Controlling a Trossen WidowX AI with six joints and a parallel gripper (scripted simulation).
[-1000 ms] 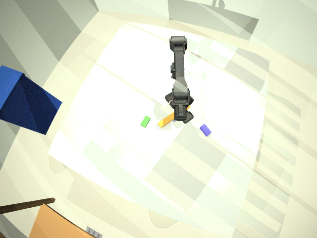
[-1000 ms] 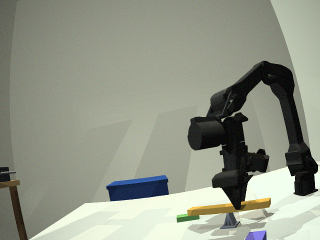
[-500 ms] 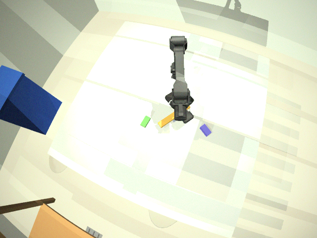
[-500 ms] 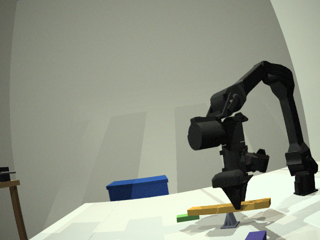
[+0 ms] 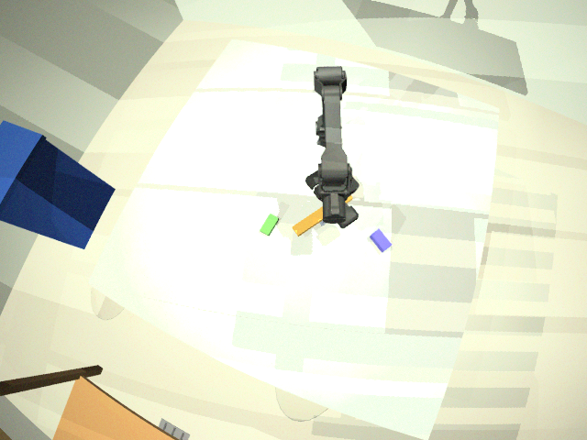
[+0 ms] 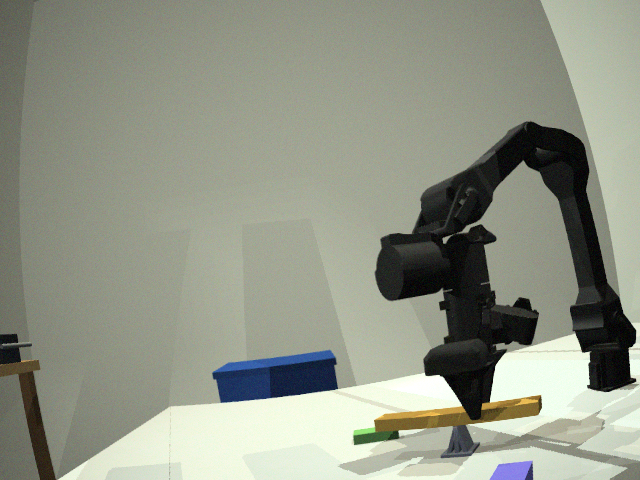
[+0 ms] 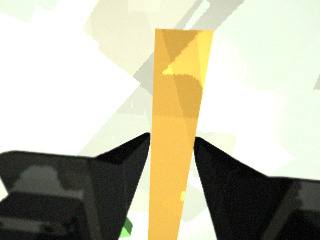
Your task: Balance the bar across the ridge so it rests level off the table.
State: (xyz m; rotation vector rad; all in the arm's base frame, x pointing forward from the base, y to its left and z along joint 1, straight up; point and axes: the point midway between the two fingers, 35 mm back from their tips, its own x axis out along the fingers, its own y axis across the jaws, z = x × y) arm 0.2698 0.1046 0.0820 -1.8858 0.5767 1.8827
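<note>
Now: the bar 2 cm ahead of my gripper tip and 2 cm to the right of it. The rest, counted from my gripper tip: purple block (4 cm ahead, 19 cm to the left, 3 cm below); green block (11 cm ahead, 17 cm to the right, 4 cm below).
</note>
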